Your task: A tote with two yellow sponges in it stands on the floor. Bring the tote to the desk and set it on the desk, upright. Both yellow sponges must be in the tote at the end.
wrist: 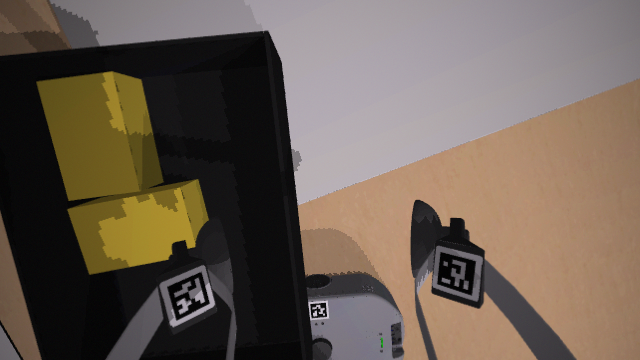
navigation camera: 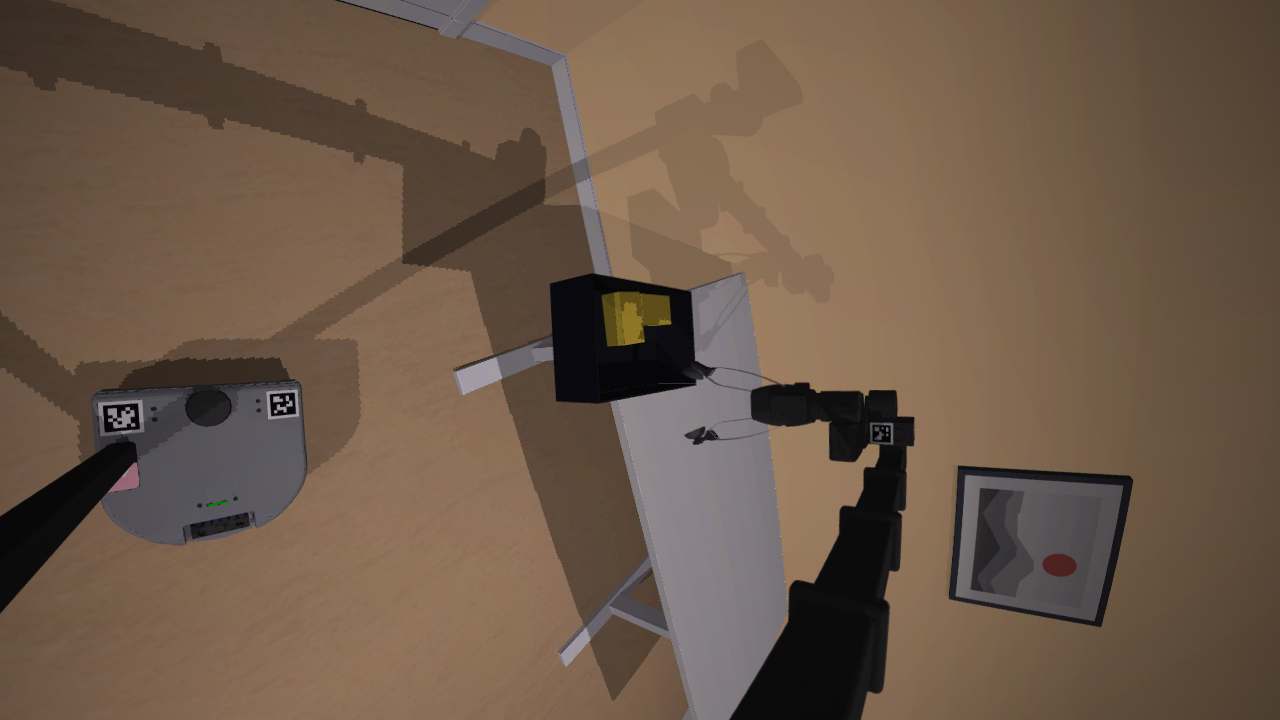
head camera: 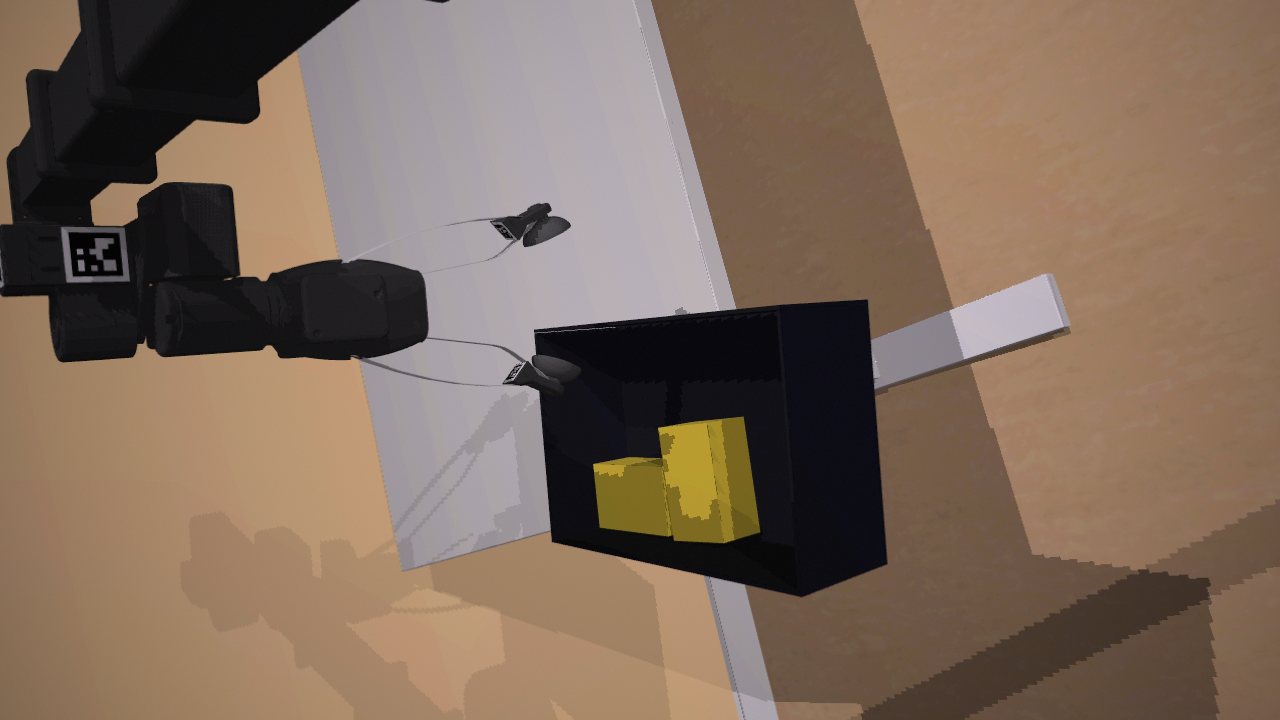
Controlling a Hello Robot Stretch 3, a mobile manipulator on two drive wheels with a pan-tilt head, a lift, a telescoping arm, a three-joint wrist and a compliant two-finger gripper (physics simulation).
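Observation:
The dark tote stands upright near one end of the white desk. Part of it reaches out past the desk's front edge. One yellow sponge and a second yellow sponge lie side by side in it. My gripper is open, with its fingers wide apart. One finger is over the tote's inside, the other outside it, with a side wall between them in the wrist view. The tote's underside is hidden.
My arm extends over the desk. Desk legs reach out at the front. My wheeled base stands on the floor in front. A framed picture hangs on the wall behind the desk.

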